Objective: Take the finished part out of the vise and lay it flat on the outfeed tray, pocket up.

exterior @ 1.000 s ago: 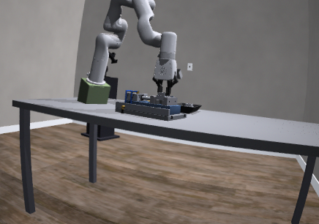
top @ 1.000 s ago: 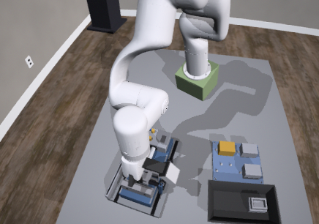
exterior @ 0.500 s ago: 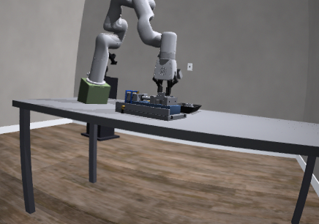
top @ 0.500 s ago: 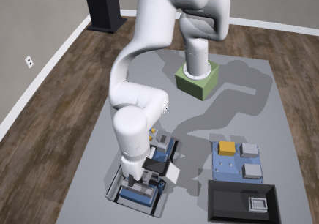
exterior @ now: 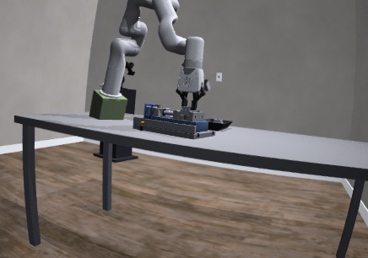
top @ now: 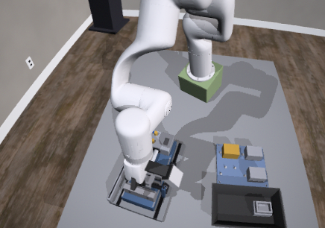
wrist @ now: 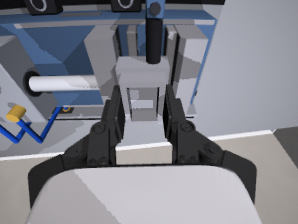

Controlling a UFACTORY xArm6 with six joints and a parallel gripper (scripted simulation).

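My gripper is now 8 cm past the white rod and 4 cm above it. Round my hand: blue fixture plate: 20 cm behind, 31 cm to the left, 12 cm below; orange block: 24 cm behind, 26 cm to the left, 10 cm below.
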